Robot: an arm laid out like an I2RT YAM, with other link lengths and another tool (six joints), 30 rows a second.
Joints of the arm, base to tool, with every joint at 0 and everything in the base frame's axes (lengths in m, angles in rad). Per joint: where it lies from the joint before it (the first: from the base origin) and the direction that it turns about. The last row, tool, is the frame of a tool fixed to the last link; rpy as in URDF.
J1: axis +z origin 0 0 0.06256
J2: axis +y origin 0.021 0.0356 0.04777
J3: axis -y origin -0.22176 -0.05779 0
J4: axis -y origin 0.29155 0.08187 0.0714
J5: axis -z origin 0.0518 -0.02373 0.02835
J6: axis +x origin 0.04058 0 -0.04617
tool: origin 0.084 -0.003 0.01 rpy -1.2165 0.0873 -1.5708
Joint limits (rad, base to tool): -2.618..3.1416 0..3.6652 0..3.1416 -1.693..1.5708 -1.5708..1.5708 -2.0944..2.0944
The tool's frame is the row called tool.
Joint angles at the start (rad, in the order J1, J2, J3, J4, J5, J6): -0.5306 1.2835 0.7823 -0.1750 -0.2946 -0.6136
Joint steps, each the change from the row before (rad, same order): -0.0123 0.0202 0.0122 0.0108 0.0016 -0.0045; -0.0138 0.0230 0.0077 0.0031 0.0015 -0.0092; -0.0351 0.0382 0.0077 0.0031 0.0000 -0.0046; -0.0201 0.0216 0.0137 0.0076 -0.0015 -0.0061; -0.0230 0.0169 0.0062 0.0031 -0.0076 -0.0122; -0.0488 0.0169 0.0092 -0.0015 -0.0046 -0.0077; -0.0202 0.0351 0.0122 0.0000 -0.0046 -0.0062
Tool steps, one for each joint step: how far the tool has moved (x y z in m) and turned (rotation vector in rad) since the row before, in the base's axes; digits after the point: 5 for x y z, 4 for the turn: 0.00180 -0.00665 -0.00078 -0.0058 -0.0013 -0.0109; 0.00006 -0.00631 -0.00473 -0.0017 0.0122 -0.0094; -0.00309 -0.01398 -0.01029 0.0113 0.0237 -0.0323; 0.00015 -0.00924 -0.00133 -0.0037 0.0007 -0.0151; -0.00202 -0.00833 -0.00313 -0.0007 0.0055 -0.0096; -0.00703 -0.01790 -0.00259 0.0023 0.0070 -0.0405; -0.00163 -0.00818 -0.00803 0.0125 0.0170 -0.0128
